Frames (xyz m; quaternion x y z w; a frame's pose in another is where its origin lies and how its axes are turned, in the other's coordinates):
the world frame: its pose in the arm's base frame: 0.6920 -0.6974 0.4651 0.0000 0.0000 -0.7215 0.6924
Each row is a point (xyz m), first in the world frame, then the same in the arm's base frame.
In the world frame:
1: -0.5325 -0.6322 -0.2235
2: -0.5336 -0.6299 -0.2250
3: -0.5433 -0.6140 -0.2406
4: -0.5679 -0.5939 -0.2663
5: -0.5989 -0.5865 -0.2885
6: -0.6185 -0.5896 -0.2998
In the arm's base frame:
1: 0.0822 -0.1393 0.2416
2: 0.0846 -0.1383 0.2401
3: 0.1009 -0.1293 0.2245
4: 0.1220 -0.1055 0.1988
5: 0.1306 -0.0749 0.1766
6: 0.1283 -0.0552 0.1653

